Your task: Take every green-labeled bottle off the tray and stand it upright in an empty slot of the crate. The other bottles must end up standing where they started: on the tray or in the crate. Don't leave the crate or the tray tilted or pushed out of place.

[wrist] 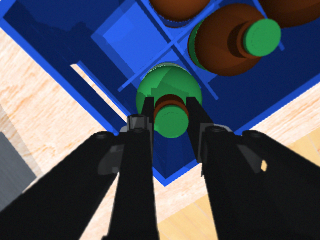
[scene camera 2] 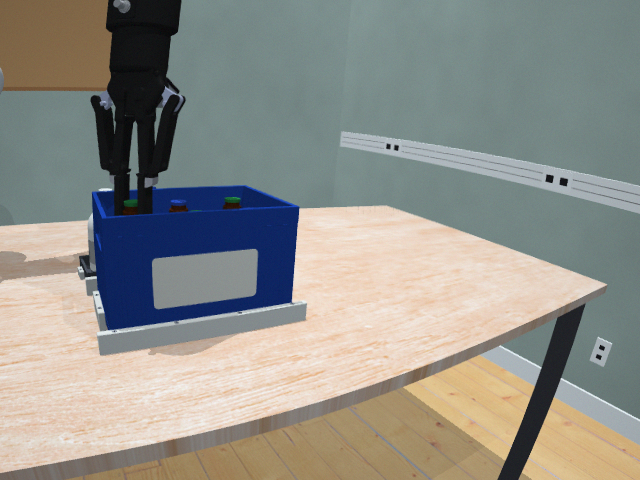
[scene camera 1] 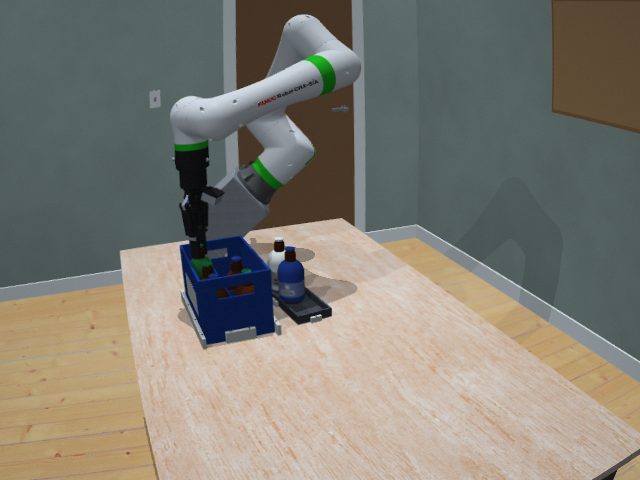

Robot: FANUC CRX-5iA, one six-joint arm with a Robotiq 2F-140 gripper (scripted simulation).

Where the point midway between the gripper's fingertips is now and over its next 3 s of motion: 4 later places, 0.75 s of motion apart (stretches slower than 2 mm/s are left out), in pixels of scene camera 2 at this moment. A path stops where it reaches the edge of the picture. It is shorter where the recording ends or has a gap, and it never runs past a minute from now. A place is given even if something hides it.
The gripper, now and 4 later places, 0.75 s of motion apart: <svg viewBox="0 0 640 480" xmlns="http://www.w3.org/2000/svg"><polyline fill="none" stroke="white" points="133,225 133,229 134,236 134,238 133,229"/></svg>
